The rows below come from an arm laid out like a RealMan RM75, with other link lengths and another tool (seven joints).
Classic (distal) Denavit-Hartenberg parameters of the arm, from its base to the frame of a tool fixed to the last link. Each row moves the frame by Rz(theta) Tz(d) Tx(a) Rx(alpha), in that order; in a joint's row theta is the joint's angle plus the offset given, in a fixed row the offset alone. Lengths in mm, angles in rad.
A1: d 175.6; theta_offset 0; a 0; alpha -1.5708
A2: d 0; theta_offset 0; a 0; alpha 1.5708
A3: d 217.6; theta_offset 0; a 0; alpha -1.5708
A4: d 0; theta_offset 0; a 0; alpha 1.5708
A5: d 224.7; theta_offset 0; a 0; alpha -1.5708
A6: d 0; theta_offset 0; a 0; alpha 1.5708
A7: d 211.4; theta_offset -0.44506; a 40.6; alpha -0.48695
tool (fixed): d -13.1; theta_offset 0; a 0; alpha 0
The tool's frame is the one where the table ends.
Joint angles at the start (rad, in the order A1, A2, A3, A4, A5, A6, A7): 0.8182 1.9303 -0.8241 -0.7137 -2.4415 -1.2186 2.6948
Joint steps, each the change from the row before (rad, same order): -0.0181 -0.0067 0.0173 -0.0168 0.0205 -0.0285 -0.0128; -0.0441 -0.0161 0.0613 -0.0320 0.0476 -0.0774 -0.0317; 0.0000 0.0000 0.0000 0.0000 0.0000 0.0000 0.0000; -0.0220 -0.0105 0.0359 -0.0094 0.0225 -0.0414 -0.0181
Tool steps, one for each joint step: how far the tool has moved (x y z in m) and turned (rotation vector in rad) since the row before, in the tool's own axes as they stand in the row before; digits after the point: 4 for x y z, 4 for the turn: 0.0020 0.0013 -0.0064 -0.0155 -0.0174 0.0029; 0.0068 0.0043 -0.0166 -0.0444 -0.0528 0.0150; 0.0000 0.0000 0.0000 0.0000 0.0000 0.0000; 0.0042 0.0024 -0.0095 -0.0229 -0.0275 0.0081
